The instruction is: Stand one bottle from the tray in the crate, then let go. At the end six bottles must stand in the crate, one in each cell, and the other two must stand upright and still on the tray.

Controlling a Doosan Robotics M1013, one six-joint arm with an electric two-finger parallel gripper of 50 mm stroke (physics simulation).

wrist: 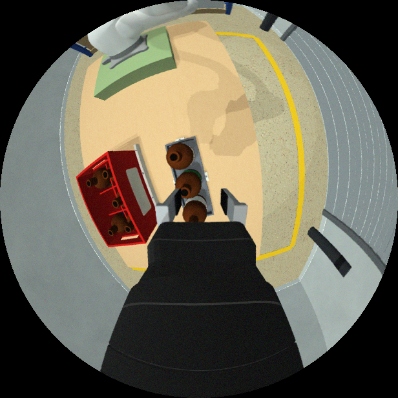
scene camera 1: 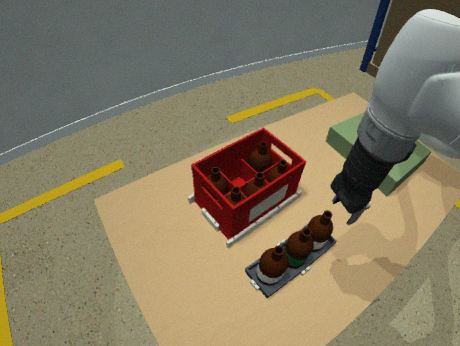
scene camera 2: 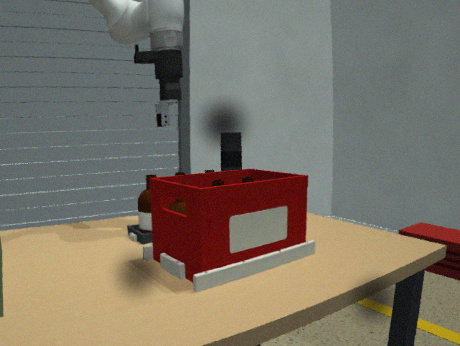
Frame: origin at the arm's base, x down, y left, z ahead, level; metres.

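Where they show: gripper, fingertip midpoint: (scene camera 1: 343,211) (scene camera 2: 163,125).
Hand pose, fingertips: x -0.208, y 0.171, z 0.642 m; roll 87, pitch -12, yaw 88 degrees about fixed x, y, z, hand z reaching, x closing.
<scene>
Each offset is from my fingertips to the top centre of the thing. "spot": to the spot under its first point. Level surfaces: height alone.
Three brown bottles stand upright on the dark tray {spot: dx +0.279, dy -0.010, dz +0.138 m} (scene camera 1: 270,289) (wrist: 199,150): a white-labelled one {dx +0.124, dy -0.049, dz +0.113 m} (scene camera 1: 273,265) (wrist: 195,211), a green-labelled one {dx +0.124, dy -0.047, dz +0.024 m} (scene camera 1: 300,244) (wrist: 189,184) in the middle, and another white-labelled one {dx +0.124, dy -0.050, dz -0.060 m} (scene camera 1: 320,229) (scene camera 2: 144,202) (wrist: 179,156) at the green block's end. The red crate {dx +0.109, dy -0.297, dz +0.011 m} (scene camera 1: 215,206) (scene camera 2: 175,235) (wrist: 122,162) holds five bottles; its middle cell in the row away from the tray shows no bottle. My gripper (scene camera 1: 345,210) (scene camera 2: 163,124) (wrist: 200,196) is open and empty, high above the bottle tops. In the wrist view the first white-labelled bottle shows between the fingers, far below them.
White strips (scene camera 1: 265,217) (scene camera 2: 255,265) line the crate's base. A green block (scene camera 1: 342,135) (wrist: 162,72) lies on the wooden table {dx +0.284 m} (scene camera 1: 165,240) (scene camera 2: 65,280), beyond the tray's far end. The crate stands beside the tray, its walls rising around the bottles.
</scene>
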